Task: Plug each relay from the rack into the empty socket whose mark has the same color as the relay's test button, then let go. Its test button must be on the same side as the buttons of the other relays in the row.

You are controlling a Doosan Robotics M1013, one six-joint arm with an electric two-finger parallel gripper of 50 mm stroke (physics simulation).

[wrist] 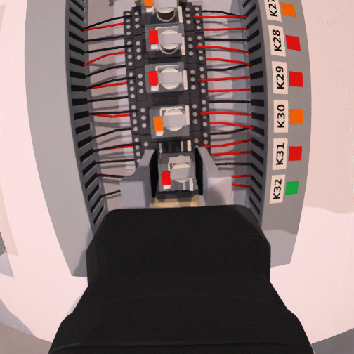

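My gripper [176, 162] is shut on a clear relay [180, 171] with a red test button, at the lower end of the relay row. The button is on the relay's left side in the wrist view. Dark socket slots [175, 146] show just above the held relay. How deep the relay sits is hidden. The marks K31 [295, 153], red, and K32 [292, 188], green, are at the right. Above stand relays with left-side buttons: an orange one [172, 120] level with K30 [296, 116], and red ones [170, 78] [169, 40] beside K29 [295, 79] and K28 [293, 42].
Slotted grey wire ducts [47, 125] [287, 220] run along both sides of the row. Red and black wires cross from the ducts to the socket terminals, close to both fingers. Another relay [167, 11] with an orange button shows at the top edge.
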